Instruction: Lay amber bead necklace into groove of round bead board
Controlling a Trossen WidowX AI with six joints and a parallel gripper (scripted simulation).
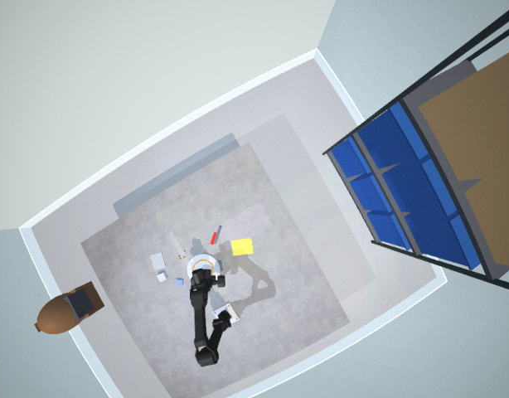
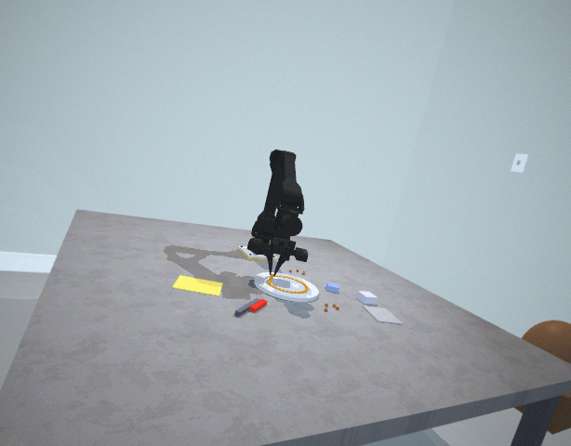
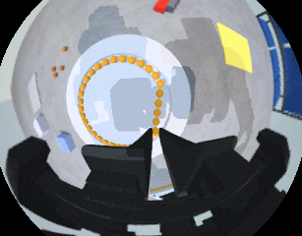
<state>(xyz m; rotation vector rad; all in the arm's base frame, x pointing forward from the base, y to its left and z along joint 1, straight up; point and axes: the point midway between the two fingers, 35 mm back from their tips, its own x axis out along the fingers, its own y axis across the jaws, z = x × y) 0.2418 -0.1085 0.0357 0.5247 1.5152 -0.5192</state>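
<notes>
My gripper tip is 5 cm short of the round white bead board, 2 cm to the right of it and 1 cm above it. From my gripper tip the other things lie so: yellow sheet: 25 cm to the right, 2 cm below, 1 cm ahead; then blue block: 19 cm to the left, 9 cm ahead, 1 cm below; then grey tool: 17 cm to the right, 16 cm ahead, 1 cm below.
</notes>
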